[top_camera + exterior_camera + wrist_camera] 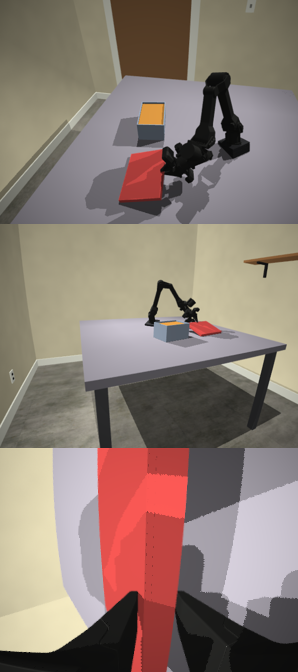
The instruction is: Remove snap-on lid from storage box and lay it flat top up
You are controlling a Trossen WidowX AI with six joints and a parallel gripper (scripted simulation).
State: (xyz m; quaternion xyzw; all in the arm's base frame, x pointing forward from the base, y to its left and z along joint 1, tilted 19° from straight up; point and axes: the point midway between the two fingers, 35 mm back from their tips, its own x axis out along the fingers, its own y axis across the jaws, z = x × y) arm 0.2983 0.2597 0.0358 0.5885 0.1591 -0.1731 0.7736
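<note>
Right now my hand is 11 cm short of the lid and 4 cm above it. The rest, counted from my hand: storage box (35 cm to the right, 12 cm ahead, 3 cm below).
</note>
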